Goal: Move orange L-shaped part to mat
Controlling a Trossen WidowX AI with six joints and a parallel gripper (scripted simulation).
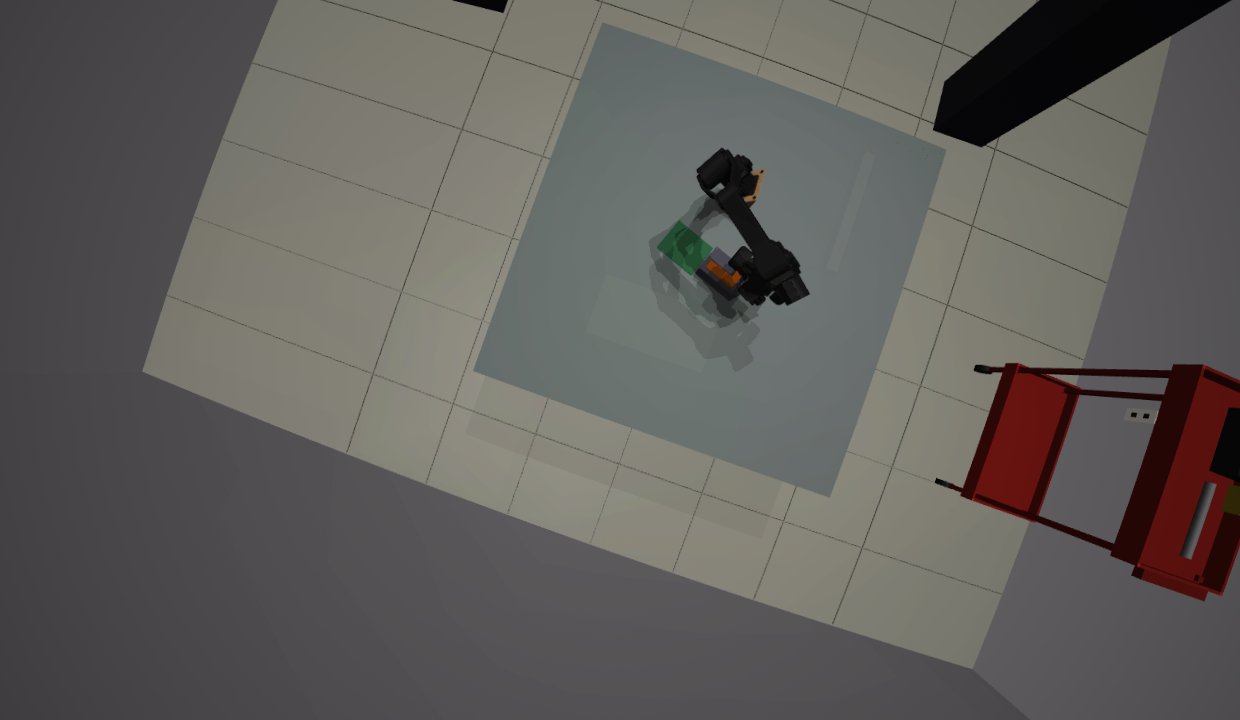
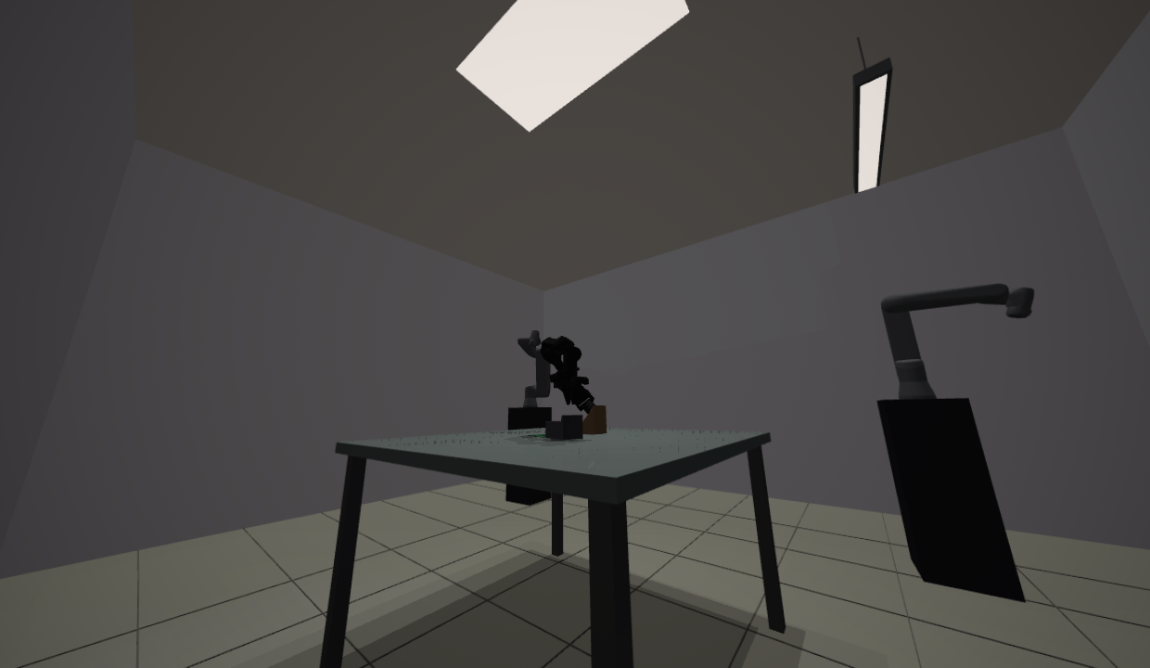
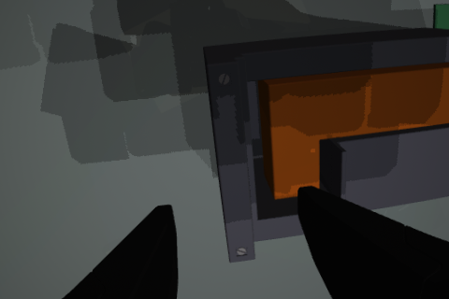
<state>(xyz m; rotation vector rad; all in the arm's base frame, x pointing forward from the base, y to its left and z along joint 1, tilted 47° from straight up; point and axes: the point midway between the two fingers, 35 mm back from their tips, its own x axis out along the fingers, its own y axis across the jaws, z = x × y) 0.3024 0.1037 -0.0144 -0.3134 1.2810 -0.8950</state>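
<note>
My gripper tip is now 30 mm past the orange L-shaped part, 50 mm to the left of it and 80 mm above it. From my gripper tip the other things lie so: green mat 100 mm behind, 210 mm to the right, 140 mm below.
</note>
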